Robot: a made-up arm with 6 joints.
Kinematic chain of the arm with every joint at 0, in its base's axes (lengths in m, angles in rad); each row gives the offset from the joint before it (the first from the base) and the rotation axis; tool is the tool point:
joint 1: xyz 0 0 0.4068 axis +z
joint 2: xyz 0.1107 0 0 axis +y
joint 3: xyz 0 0 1.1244 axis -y
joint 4: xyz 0 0 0.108 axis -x
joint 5: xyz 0.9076 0 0 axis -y
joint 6: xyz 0.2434 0 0 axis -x
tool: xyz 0 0 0
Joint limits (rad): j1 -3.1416..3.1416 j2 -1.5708..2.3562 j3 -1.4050..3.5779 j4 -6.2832..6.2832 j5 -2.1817..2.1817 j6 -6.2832..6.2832
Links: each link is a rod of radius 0.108 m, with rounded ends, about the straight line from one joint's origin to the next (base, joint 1, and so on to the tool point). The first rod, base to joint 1, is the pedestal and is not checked.
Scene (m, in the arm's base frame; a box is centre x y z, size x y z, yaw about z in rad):
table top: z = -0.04
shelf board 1: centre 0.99 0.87 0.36 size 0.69 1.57 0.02 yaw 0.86
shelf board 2: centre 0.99 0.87 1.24 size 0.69 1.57 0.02 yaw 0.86
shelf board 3: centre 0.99 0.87 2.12 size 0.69 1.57 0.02 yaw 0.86
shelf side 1: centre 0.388 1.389 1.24 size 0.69 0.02 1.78 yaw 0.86
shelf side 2: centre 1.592 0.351 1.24 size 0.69 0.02 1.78 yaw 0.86
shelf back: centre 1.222 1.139 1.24 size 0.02 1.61 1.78 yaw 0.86
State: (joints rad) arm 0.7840 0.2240 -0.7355 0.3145 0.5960 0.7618
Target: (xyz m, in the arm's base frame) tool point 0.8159 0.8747 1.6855
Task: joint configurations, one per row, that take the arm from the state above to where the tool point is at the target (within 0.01 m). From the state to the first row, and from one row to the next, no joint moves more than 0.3 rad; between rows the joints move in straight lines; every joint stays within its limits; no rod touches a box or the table.
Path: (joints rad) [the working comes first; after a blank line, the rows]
Joints at the target: 0.7840 -0.0281 -0.1169 0.2893 0.6716 0.7618
Straight joint move there: touches shelf board 2.

1: 0.8584 -0.0440 -0.8204 0.4415 0.5945 0.8539
2: 0.9328 -0.3121 -0.9052 0.5686 0.5930 0.9459
3: 1.0072 -0.5801 -0.9901 0.6956 0.5915 1.0380
4: 1.0816 -0.8482 -1.0750 0.8226 0.5899 1.1301
5: 1.1560 -1.1162 -1.1598 0.9497 0.5884 1.2222
6: 1.0630 -0.8442 -0.8991 0.7846 0.6092 1.1071
7: 0.9700 -0.5722 -0.6384 0.6195 0.6300 0.9920
8: 0.8770 -0.3001 -0.3777 0.4544 0.6508 0.8769
9: 0.7840 -0.0281 -0.1169 0.2893 0.6716 0.7618

